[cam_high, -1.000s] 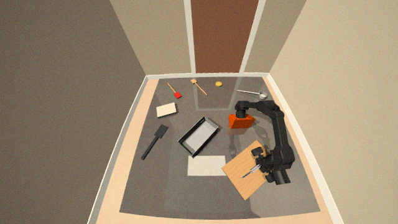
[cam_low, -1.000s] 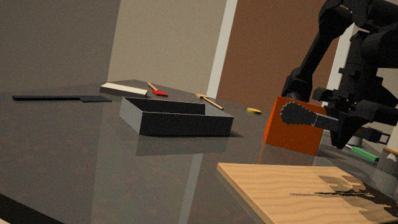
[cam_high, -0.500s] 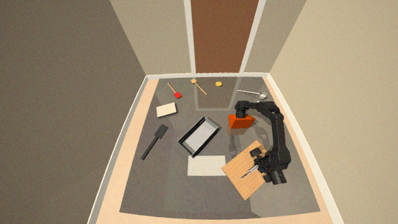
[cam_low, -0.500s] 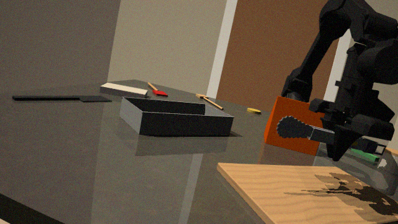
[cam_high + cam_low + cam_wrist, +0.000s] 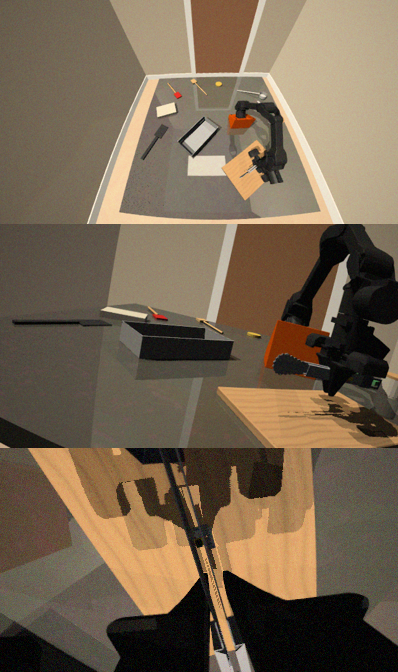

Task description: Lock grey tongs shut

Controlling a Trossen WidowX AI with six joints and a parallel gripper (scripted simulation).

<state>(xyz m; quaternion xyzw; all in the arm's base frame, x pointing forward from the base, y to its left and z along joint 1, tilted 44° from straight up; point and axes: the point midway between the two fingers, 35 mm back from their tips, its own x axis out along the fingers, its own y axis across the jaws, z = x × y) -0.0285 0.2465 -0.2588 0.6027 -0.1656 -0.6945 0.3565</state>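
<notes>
Now: gripper tip 4 cm past the yellow mark, 2 cm to the left of it and 4 cm below it. The rest, counted from my gripper tip: wooden board 5 cm below; cork-topped jar 33 cm behind, 34 cm to the right, 3 cm below; grey roasting tin 37 cm ahead, 26 cm to the right, 3 cm below.
</notes>
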